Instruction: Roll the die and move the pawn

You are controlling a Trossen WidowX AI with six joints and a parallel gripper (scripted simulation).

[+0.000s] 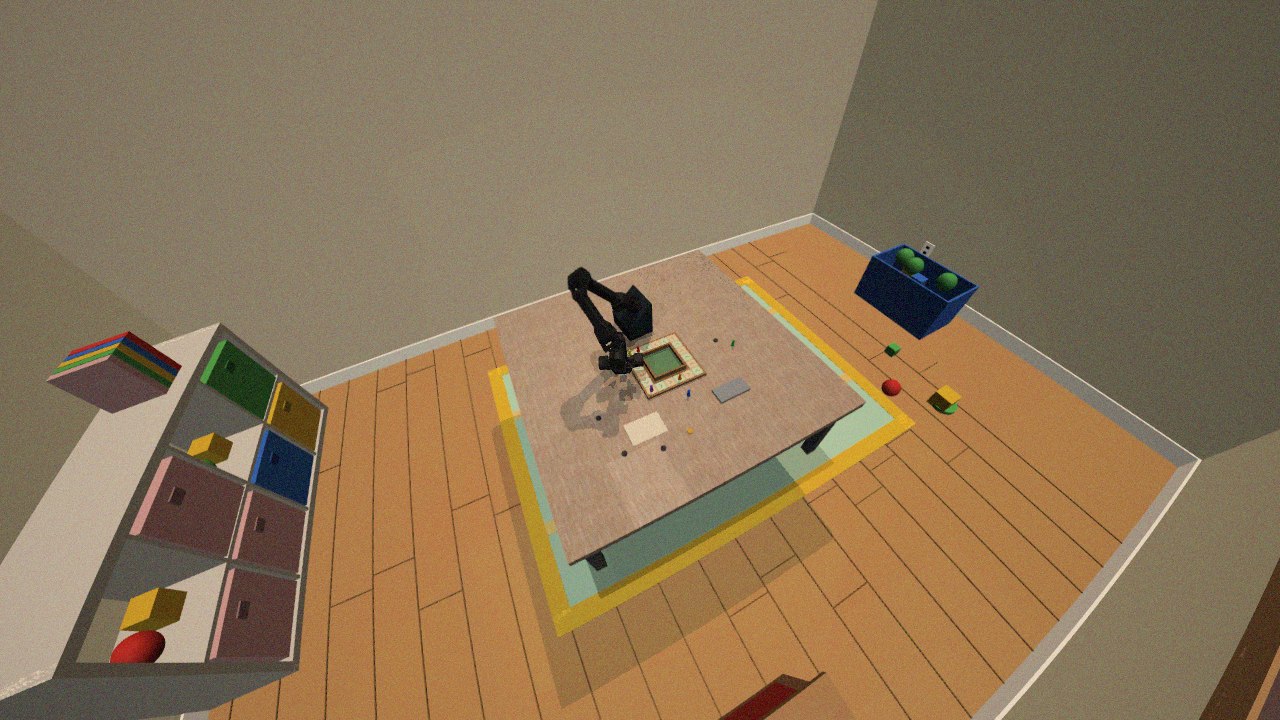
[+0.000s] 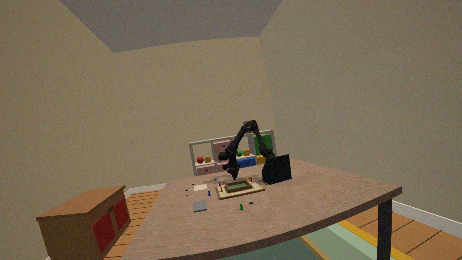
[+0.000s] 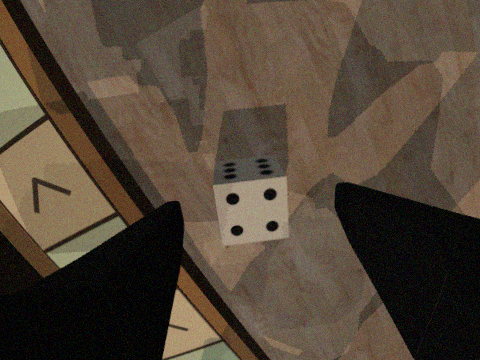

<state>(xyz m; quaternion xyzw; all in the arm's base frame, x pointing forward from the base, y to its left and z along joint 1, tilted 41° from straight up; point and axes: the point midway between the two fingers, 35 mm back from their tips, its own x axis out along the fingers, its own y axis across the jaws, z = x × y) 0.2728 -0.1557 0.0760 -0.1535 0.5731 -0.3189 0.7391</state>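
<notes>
Now: the white die 10 mm below my gripper tip. From my gripper tip the other things lie so: purple pawn: 130 mm ahead, 80 mm to the left; yellow pawn: 100 mm behind, 70 mm to the left; green tray: 190 mm to the left, 20 mm below.
</notes>
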